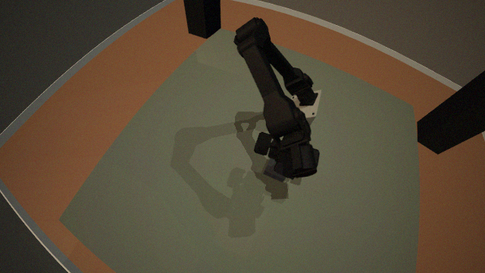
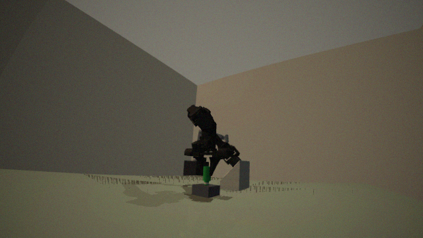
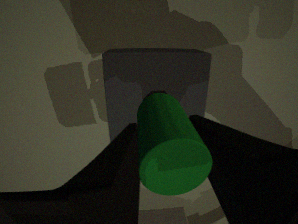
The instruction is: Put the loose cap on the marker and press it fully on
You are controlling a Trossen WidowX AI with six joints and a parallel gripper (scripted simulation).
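Right now my gripper tip is right at the green marker. The rest, counted from my gripper tip: holder block: 5 cm below; green cap: 1 cm above.
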